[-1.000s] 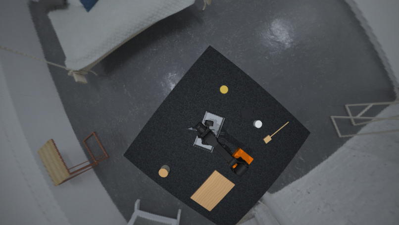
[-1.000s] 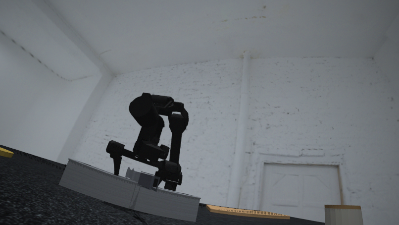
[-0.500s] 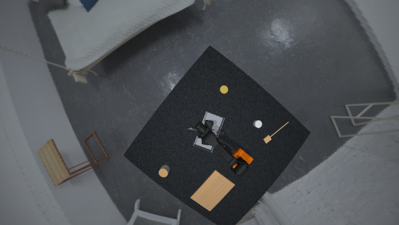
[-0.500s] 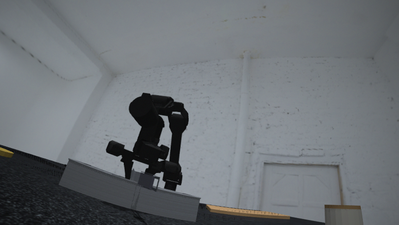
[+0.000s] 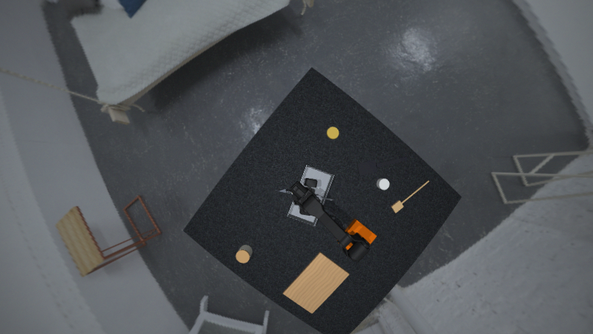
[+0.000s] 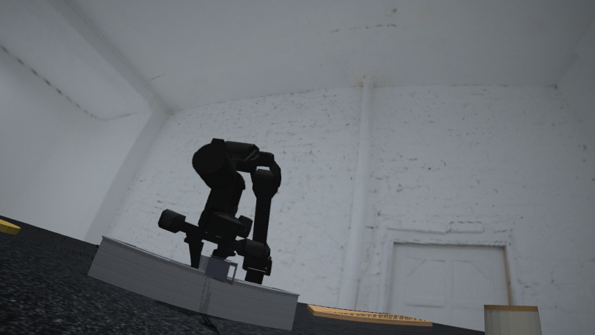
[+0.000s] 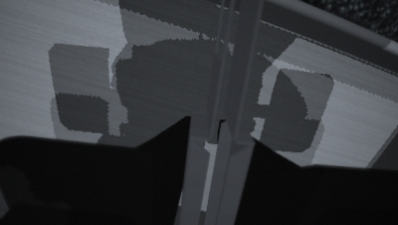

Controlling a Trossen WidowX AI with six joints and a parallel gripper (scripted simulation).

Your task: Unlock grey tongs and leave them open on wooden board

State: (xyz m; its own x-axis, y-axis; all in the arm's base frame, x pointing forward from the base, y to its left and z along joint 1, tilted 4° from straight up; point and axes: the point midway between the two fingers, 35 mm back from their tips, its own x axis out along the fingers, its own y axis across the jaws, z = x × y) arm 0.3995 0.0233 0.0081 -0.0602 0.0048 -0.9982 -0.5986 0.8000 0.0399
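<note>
The grey roasting tin is 20 mm behind my gripper tip and 10 mm to the right of it. The rest, counted from my gripper tip: wooden board 460 mm behind, 350 mm to the left, 20 mm below; pale block 510 mm to the left, 10 mm behind; white cylinder 360 mm to the right, 270 mm behind, 10 mm below.
</note>
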